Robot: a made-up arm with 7 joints. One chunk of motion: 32 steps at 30 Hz.
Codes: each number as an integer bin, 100 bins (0 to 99) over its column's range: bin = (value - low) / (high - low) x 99, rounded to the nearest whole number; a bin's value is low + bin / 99 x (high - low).
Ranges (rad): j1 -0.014..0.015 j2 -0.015..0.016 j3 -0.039..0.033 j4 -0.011..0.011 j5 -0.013..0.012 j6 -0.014..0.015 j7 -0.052..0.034
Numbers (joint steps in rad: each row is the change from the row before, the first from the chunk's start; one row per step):
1: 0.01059 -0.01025 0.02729 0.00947 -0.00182 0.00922 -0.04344
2: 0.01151 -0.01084 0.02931 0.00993 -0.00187 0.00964 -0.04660
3: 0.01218 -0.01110 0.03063 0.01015 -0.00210 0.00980 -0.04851
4: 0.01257 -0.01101 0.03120 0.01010 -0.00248 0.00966 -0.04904
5: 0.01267 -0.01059 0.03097 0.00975 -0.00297 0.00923 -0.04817
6: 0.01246 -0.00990 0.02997 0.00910 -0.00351 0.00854 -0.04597
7: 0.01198 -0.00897 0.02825 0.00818 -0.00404 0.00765 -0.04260
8: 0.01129 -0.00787 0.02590 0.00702 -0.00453 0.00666 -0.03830
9: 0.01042 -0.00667 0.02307 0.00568 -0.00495 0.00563 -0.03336
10: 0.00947 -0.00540 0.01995 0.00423 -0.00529 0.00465 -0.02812
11: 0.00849 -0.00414 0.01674 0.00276 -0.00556 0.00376 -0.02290
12: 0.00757 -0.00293 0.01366 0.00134 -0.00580 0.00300 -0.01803
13: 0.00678 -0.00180 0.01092 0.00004 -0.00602 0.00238 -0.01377
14: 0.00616 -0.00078 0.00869 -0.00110 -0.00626 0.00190 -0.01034
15: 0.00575 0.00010 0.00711 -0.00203 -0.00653 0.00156 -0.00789
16: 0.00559 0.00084 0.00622 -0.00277 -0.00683 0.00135 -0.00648
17: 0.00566 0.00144 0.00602 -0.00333 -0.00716 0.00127 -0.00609
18: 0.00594 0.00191 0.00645 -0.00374 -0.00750 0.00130 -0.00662
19: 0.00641 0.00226 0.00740 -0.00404 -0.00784 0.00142 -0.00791
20: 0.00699 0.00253 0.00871 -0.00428 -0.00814 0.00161 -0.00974
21: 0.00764 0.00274 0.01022 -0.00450 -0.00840 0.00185 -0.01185
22: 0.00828 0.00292 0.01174 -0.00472 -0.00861 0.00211 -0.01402
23: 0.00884 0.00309 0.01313 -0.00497 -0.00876 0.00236 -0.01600
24: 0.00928 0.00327 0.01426 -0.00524 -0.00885 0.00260 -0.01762
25: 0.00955 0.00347 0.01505 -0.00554 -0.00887 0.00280 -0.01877
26: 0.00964 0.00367 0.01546 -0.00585 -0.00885 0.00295 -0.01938
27: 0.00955 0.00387 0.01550 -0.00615 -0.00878 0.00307 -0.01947
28: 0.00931 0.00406 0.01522 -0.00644 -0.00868 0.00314 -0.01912
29: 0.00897 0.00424 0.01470 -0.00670 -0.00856 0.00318 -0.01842
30: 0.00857 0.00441 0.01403 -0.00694 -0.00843 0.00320 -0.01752
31: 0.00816 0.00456 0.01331 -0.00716 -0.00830 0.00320 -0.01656
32: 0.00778 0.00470 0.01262 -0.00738 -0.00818 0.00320 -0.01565
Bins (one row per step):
1: 84 15 91 92 44 79 10
2: 87 13 94 94 44 81 6
3: 89 12 96 95 43 81 4
4: 91 13 97 95 42 81 3
5: 91 14 96 93 40 79 4
6: 90 16 95 90 38 77 7
7: 89 19 92 86 35 74 11
8: 86 23 89 81 34 71 16
9: 83 27 85 75 32 67 21
10: 80 31 81 69 31 64 27
11: 77 35 77 62 29 61 33
12: 74 39 72 56 29 58 39
13: 71 42 69 50 28 56 44
14: 69 45 66 45 27 54 48
15: 67 48 63 40 26 53 51
16: 67 51 62 37 24 52 52
17: 67 53 62 35 23 52 53
18: 68 54 62 33 22 52 52
19: 70 55 64 31 20 53 51
20: 72 56 66 30 19 53 49
21: 74 57 68 29 18 54 46
22: 76 57 70 28 17 55 44
23: 78 58 72 27 17 56 41
24: 79 58 73 26 16 57 40
25: 80 59 74 25 16 57 38
26: 81 60 75 23 16 58 38
27: 80 60 75 22 17 58 37
28: 80 61 75 21 17 59 38
29: 78 61 74 19 18 59 39
30: 77 62 73 18 18 59 40
31: 76 62 72 17 19 59 41
32: 74 63 71 16 19 59 42

